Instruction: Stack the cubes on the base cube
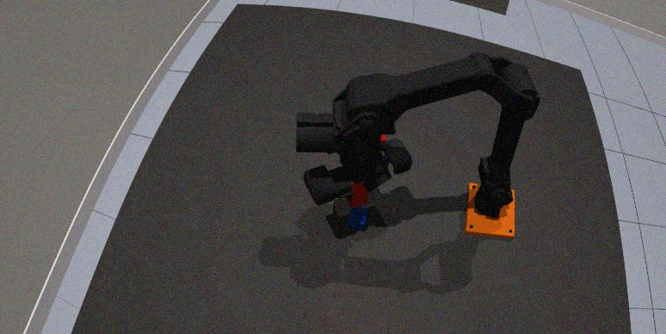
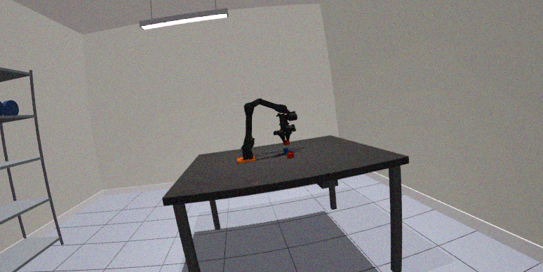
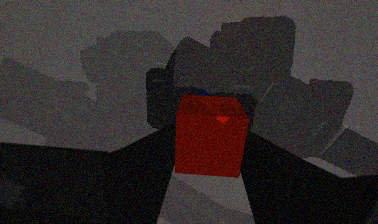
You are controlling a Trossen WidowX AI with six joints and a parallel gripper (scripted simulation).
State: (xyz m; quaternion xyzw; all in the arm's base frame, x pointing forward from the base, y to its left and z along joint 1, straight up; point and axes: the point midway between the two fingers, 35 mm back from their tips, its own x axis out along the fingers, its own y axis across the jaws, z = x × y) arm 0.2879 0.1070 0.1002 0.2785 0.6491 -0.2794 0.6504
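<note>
The blue cube lies 60 mm below my gripper tip, 10 mm to the left of it and 10 mm behind it. The rest, counted from my gripper tip: red cube (190 mm to the right, 60 mm below, 10 mm ahead).
</note>
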